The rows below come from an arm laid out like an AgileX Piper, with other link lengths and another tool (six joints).
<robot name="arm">
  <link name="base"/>
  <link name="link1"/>
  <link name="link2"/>
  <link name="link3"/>
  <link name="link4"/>
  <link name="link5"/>
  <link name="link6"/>
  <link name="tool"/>
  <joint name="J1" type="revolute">
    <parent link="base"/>
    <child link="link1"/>
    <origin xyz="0 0 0.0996" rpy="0 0 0"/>
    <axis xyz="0 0 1"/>
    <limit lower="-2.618" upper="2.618"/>
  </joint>
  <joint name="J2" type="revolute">
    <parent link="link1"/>
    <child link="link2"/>
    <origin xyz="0 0 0" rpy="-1.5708 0 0"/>
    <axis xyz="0 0 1"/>
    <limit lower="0" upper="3.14"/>
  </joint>
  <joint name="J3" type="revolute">
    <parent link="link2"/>
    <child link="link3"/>
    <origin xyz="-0.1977 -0.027 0" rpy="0 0 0"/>
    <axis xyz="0 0 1"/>
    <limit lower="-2.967" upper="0"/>
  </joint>
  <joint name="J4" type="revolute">
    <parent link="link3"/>
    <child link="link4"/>
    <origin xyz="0.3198 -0.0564 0" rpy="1.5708 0 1.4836"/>
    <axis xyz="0 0 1"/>
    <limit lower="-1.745" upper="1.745"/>
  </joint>
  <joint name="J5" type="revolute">
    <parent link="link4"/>
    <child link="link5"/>
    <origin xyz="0 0 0" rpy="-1.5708 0 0"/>
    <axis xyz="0 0 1"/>
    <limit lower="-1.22" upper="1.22"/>
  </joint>
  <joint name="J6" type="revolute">
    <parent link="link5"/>
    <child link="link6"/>
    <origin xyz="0 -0.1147 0" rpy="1.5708 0 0"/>
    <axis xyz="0 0 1"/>
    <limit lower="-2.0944" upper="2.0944"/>
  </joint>
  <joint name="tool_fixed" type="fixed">
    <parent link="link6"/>
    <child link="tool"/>
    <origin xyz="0.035 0.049 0.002" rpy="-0.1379 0 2.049"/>
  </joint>
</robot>
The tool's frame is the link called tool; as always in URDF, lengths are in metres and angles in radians.
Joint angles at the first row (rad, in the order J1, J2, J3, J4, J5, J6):
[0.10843 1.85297 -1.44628 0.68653 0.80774 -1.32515]
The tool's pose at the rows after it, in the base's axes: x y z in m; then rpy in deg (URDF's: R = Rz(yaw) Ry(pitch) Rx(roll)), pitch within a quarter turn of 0, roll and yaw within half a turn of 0:
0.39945 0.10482 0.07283 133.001 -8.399 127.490
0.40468 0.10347 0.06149 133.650 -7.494 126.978
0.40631 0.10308 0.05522 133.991 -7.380 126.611
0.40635 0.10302 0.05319 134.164 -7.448 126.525
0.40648 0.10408 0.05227 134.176 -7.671 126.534
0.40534 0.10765 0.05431 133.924 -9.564 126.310
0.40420 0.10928 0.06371 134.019 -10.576 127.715
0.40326 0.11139 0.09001 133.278 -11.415 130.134
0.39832 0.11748 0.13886 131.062 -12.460 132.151
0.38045 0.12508 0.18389 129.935 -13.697 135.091
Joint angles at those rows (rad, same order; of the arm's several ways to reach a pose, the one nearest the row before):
[0.12247 1.91024 -1.47035 0.64706 0.76508 -1.33026]
[0.12335 1.94852 -1.48730 0.63195 0.74068 -1.33024]
[0.12335 1.96618 -1.49130 0.62972 0.72888 -1.33024]
[0.12334 1.97100 -1.49127 0.62975 0.72684 -1.33027]
[0.12489 1.97524 -1.49341 0.63332 0.72684 -1.33028]
[0.12490 1.97728 -1.49741 0.66085 0.74287 -1.32650]
[0.12491 1.97290 -1.51920 0.66514 0.78902 -1.32650]
[0.12490 1.94797 -1.56623 0.66308 0.87026 -1.31575]
[0.13099 1.88686 -1.63264 0.66118 0.97179 -1.26233]
[0.14787 1.80627 -1.66519 0.66118 1.07898 -1.21371]

